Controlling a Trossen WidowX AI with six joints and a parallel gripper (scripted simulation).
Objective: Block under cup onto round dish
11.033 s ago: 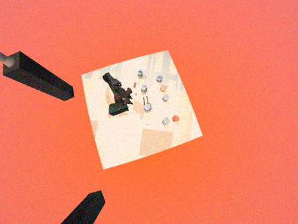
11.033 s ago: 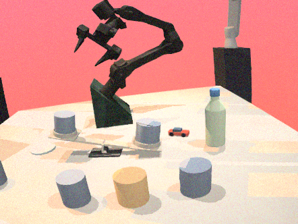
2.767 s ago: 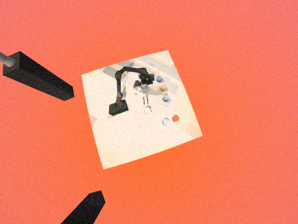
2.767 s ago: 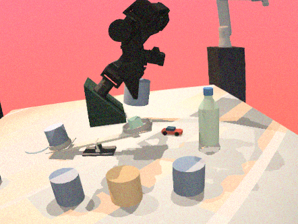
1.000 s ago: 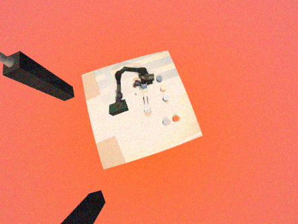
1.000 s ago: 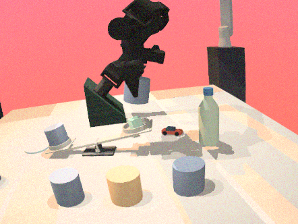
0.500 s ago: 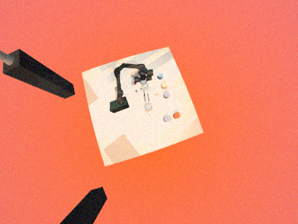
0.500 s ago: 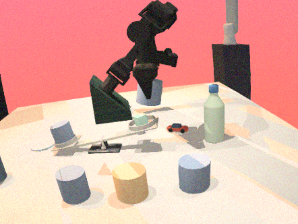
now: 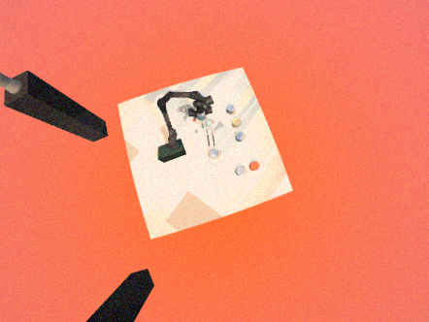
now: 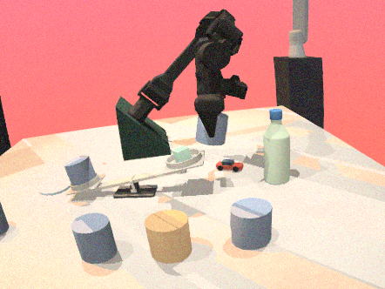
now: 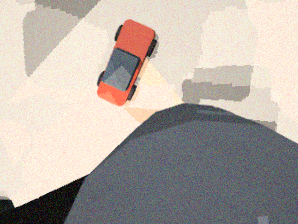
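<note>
Now: gripper tip 100 mm above the red toy car, 50 mm to the right of it and 50 mm past it. Also, from my gripper tip: pale green bottle: 140 mm to the left, 60 mm ahead; then balance beam: 200 mm to the right, 90 mm below, 20 mm ahead; then pale green block: 80 mm to the right, 40 mm ahead, 30 mm below.
</note>
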